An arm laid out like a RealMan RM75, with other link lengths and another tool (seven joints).
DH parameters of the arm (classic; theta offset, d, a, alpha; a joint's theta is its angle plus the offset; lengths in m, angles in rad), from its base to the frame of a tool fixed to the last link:
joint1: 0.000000 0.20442 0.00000 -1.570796
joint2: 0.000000 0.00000 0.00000 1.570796
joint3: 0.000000 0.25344 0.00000 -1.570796
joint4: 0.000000 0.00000 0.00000 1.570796
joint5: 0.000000 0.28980 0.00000 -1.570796
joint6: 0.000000 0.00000 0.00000 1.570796
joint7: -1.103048 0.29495 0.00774 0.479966
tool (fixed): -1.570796 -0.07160 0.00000 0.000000
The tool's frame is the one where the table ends.
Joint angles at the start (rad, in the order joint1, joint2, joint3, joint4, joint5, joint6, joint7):
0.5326, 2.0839, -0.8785, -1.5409, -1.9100, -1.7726, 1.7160
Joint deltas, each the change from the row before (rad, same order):
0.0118, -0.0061, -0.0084, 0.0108, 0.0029, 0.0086, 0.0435
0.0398, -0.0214, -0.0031, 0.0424, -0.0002, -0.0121, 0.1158
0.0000, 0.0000, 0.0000, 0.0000, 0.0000, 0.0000, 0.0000
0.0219, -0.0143, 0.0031, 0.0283, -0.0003, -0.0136, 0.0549
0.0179, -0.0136, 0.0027, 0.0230, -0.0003, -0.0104, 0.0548
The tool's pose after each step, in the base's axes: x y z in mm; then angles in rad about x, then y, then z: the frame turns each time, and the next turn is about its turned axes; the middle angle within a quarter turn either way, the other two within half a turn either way. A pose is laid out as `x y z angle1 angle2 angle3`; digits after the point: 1 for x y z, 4 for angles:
111.2 422.1 15.5 -2.5328 -0.7570 -2.5175
104.9 422.4 12.7 -2.5223 -0.7248 -2.4008
104.9 422.4 12.7 -2.5223 -0.7248 -2.4008
103.4 422.1 12.4 -2.5245 -0.7053 -2.3451
102.2 421.8 13.0 -2.5217 -0.6840 -2.2899

